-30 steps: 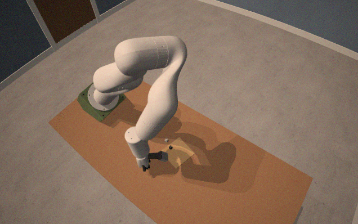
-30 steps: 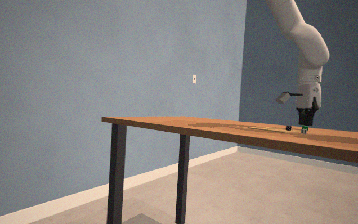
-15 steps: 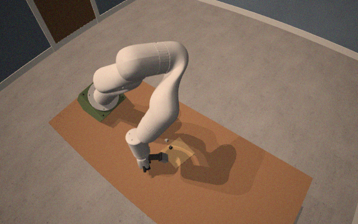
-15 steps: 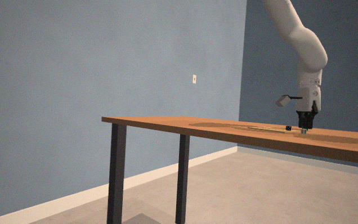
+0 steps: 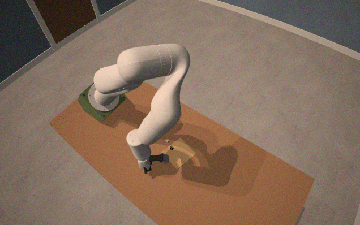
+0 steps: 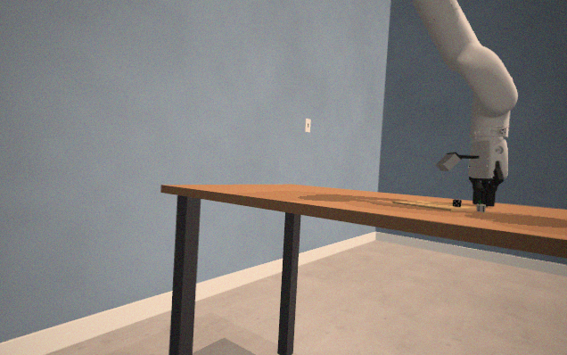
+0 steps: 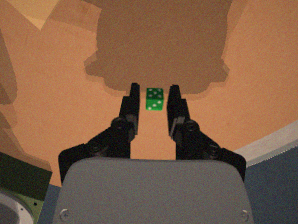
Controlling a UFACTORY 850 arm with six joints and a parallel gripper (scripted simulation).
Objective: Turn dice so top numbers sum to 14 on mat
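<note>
My hand is 1 cm above the green die. From my hand the other things lie so: white die 19 cm to the left, 1 cm below; then black die 16 cm to the left, 5 cm ahead, 1 cm below; then mat 16 cm to the left, 9 cm ahead, 2 cm below.
</note>
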